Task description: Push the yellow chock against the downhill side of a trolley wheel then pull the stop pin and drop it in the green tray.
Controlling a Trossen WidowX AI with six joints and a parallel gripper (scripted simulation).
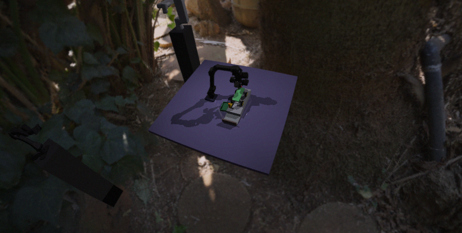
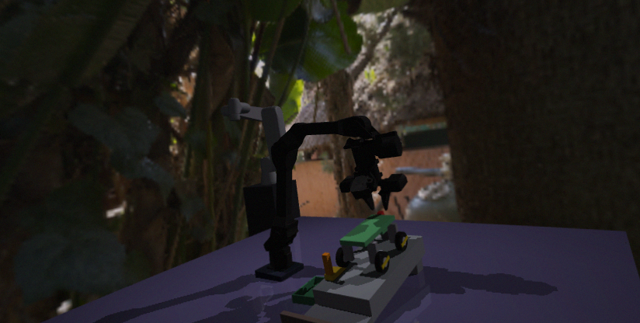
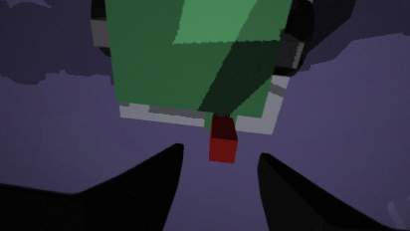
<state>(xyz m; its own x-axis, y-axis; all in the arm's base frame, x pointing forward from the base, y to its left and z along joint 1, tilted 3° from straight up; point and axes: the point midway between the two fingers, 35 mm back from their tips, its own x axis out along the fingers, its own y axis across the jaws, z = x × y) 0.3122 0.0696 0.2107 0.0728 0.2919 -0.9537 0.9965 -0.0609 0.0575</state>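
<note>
The stop pin is 40 mm below my gripper tip and 10 mm to the left of it. The rest, counted from my gripper tip: brown strip: 380 mm to the right, 150 mm below, 10 mm behind; then yellow chock: 200 mm to the right, 90 mm below, 50 mm behind; then green-decked trolley: 100 mm to the right, 60 mm below, 10 mm ahead.
</note>
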